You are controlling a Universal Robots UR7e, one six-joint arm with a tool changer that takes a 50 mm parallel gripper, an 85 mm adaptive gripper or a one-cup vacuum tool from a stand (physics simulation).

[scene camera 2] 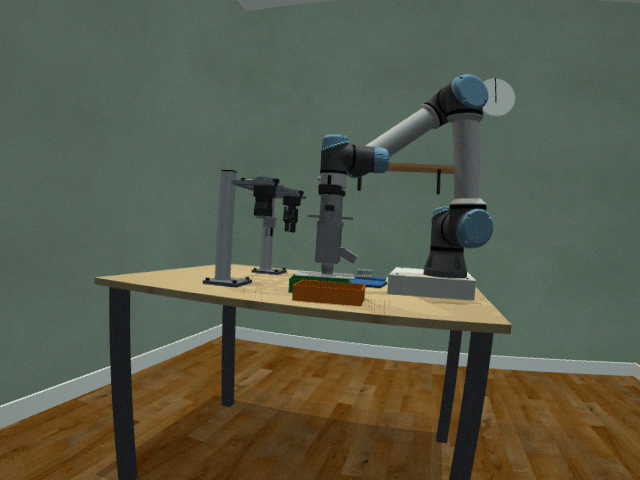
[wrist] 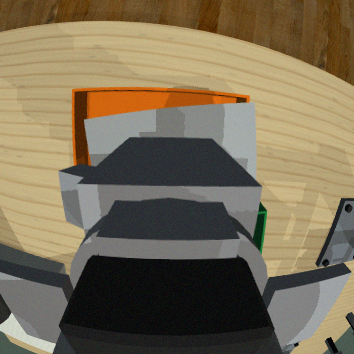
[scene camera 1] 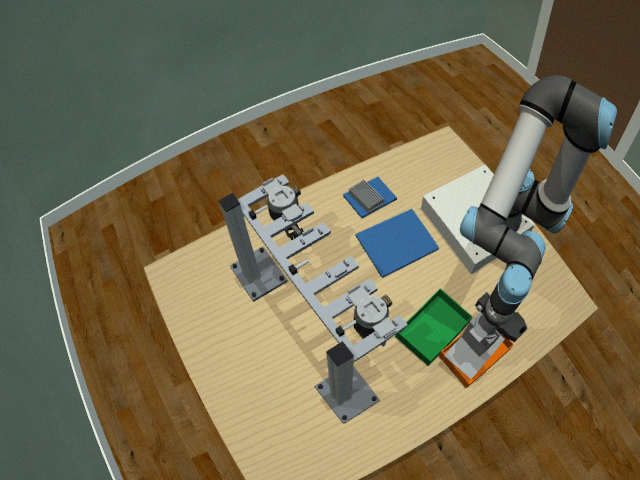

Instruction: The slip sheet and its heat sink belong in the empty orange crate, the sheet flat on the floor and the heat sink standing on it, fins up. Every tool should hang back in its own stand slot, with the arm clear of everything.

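Frame: origin at the arm's base, x up, y left, z back, level; metres.
Seen in the pictures: arm's base, link origin: [scene camera 2: 445, 275].
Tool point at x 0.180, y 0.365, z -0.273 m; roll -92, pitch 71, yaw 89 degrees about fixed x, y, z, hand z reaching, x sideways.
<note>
Offsets run from my tool point to a thing's top centre. Level surfaces: height alone.
The vacuum tool @[dx +0.005, dy -0.003, dz +0.010 m] [scene camera 1: 480, 343] [scene camera 2: 327, 269] is on the arm, its cup holding the grey slip sheet @[dx -0.175, dy +0.006, dz -0.003 m] [scene camera 1: 465, 361] [scene camera 2: 306, 273] [wrist: 200, 120] from above. The sheet is about level and hangs slightly above the rim of the orange crate @[dx -0.204, dy +0.005, dz +0.016 m] [scene camera 1: 493, 362] [scene camera 2: 328, 293] [wrist: 125, 102]. In the wrist view it looks turned a little against the crate walls. The cup's contact is hidden there by the tool body. The grey heat sink @[dx -0.206, dy -0.606, dz -0.111 m] [scene camera 1: 366, 195] [scene camera 2: 364, 273] stands fins up on a small blue mat @[dx -0.237 m] [scene camera 1: 387, 192] at the far side of the table.
A green crate @[dx -0.204, dy -0.116, dz -0.078 m] [scene camera 1: 433, 328] [scene camera 2: 293, 284] [wrist: 261, 225] stands right beside the orange one. The tool stand [scene camera 1: 242, 242] [scene camera 2: 224, 227] holds two grippers [scene camera 1: 282, 201] [scene camera 1: 370, 312]; its middle slot is empty. A larger blue mat [scene camera 1: 397, 242] lies near the robot's white base.
</note>
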